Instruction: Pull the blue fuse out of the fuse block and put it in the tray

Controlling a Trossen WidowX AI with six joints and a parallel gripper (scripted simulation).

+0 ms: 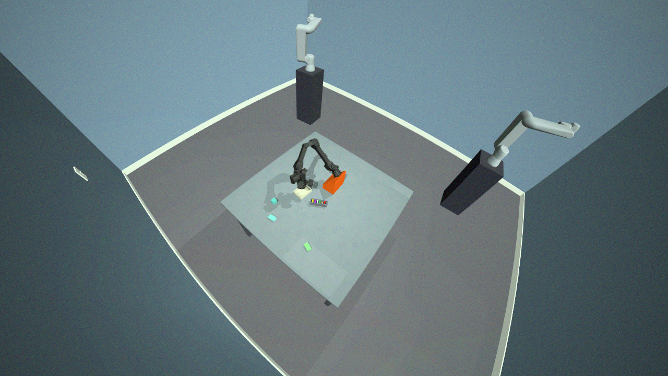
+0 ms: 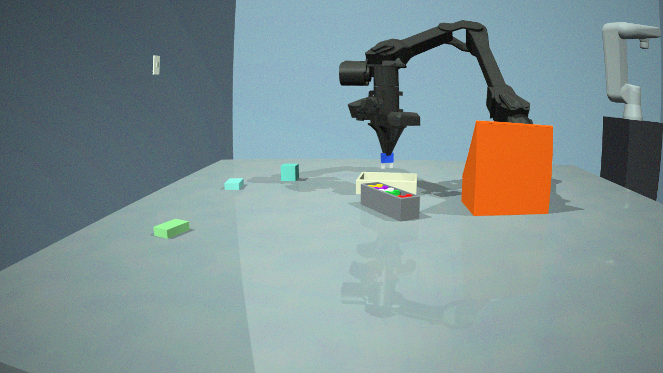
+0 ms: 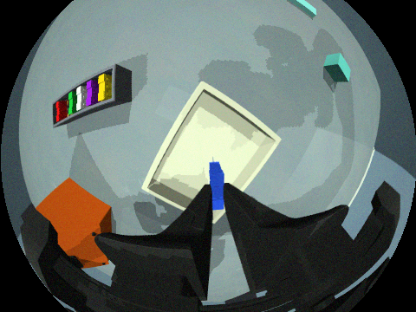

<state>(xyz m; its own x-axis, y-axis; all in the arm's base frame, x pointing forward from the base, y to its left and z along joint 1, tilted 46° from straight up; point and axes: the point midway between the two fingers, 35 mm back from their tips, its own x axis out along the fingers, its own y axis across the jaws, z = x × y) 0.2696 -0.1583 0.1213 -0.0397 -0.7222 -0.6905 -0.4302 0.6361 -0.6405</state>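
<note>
My gripper tip is 1 cm above the blue fuse. Also, from my gripper tip: red fuse (1 cm behind, 23 cm to the left, 5 cm below); then green flat block (39 cm ahead, 34 cm to the left, 7 cm below); then cream tray (8 cm below).
</note>
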